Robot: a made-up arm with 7 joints.
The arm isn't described. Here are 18 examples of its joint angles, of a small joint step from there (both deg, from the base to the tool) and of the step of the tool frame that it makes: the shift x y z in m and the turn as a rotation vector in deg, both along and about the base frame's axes.
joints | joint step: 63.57 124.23 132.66 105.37 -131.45 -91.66 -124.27 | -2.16 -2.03 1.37 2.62 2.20 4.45 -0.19
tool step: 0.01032 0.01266 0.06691 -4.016 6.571 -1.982
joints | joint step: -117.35 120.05 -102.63 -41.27 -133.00 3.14 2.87 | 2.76 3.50 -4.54 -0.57 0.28 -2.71 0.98
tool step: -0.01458 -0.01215 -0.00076 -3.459 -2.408 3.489
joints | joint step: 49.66 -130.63 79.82 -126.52 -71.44 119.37 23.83 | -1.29 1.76 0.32 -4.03 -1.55 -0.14 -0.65
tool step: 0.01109 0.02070 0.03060 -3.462 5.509 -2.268
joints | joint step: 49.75 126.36 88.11 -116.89 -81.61 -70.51 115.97 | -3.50 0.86 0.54 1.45 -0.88 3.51 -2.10
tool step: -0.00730 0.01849 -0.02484 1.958 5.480 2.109
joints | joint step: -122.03 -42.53 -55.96 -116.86 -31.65 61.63 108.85 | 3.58 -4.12 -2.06 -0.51 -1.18 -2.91 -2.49
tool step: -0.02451 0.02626 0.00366 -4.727 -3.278 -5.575
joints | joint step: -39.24 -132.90 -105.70 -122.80 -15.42 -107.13 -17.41 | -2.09 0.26 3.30 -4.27 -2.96 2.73 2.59
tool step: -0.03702 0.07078 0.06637 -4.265 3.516 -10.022
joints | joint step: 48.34 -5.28 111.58 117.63 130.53 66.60 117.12 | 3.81 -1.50 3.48 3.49 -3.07 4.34 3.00
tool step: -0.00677 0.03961 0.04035 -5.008 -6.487 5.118
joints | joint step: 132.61 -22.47 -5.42 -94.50 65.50 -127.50 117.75 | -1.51 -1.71 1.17 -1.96 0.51 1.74 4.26
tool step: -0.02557 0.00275 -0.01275 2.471 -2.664 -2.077
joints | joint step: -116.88 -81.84 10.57 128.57 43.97 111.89 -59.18 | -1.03 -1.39 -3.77 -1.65 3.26 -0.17 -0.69
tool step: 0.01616 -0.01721 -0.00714 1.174 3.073 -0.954
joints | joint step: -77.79 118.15 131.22 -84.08 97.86 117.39 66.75 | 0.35 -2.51 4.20 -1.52 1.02 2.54 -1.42
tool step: -0.02302 0.03069 0.01172 5.155 -0.018 0.005
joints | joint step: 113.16 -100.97 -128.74 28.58 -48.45 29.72 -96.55 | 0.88 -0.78 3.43 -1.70 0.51 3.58 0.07
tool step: 0.01919 -0.06273 -0.03053 -0.226 -2.838 4.954
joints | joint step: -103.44 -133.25 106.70 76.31 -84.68 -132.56 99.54 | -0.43 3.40 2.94 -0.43 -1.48 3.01 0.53
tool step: -0.06408 0.01042 0.00152 1.753 1.497 5.402
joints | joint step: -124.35 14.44 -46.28 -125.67 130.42 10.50 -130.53 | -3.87 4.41 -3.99 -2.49 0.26 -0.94 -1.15
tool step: -0.04561 0.02060 0.01960 5.521 8.591 4.708
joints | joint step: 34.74 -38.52 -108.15 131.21 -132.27 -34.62 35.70 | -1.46 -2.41 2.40 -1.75 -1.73 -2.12 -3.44
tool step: 0.00255 -0.00333 -0.01060 -0.651 -0.060 1.063
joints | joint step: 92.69 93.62 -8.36 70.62 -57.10 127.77 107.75 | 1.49 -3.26 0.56 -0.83 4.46 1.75 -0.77
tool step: 0.02249 -0.00149 -0.00035 -3.780 1.324 1.162
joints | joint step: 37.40 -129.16 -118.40 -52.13 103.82 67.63 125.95 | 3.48 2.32 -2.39 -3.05 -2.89 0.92 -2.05
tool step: -0.00945 -0.02175 0.02882 0.884 -5.422 -4.679
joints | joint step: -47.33 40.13 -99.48 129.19 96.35 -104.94 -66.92 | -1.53 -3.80 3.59 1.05 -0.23 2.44 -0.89
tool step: -0.01136 -0.03325 0.01012 1.373 -1.216 -0.597
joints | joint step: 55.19 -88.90 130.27 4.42 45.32 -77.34 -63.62 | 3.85 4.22 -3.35 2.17 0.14 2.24 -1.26
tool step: 0.07597 -0.01016 -0.08634 -4.464 -3.280 -3.564
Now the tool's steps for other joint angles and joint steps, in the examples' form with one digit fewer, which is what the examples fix.
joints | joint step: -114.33 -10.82 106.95 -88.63 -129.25 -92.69 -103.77 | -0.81 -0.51 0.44 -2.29 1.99 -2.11 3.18
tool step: -0.0116 -0.0167 -0.0330 -3.60 -0.06 1.86
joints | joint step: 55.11 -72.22 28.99 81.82 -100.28 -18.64 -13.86 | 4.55 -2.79 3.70 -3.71 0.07 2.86 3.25
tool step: 0.0033 0.0137 -0.0115 -0.35 -4.70 -4.77
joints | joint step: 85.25 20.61 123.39 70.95 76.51 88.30 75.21 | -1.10 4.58 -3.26 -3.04 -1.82 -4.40 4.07
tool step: 0.0376 -0.0511 -0.0135 3.89 2.00 -8.10
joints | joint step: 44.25 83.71 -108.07 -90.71 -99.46 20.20 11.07 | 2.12 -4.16 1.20 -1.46 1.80 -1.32 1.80
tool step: 0.0193 -0.0095 -0.0270 4.86 0.91 3.78
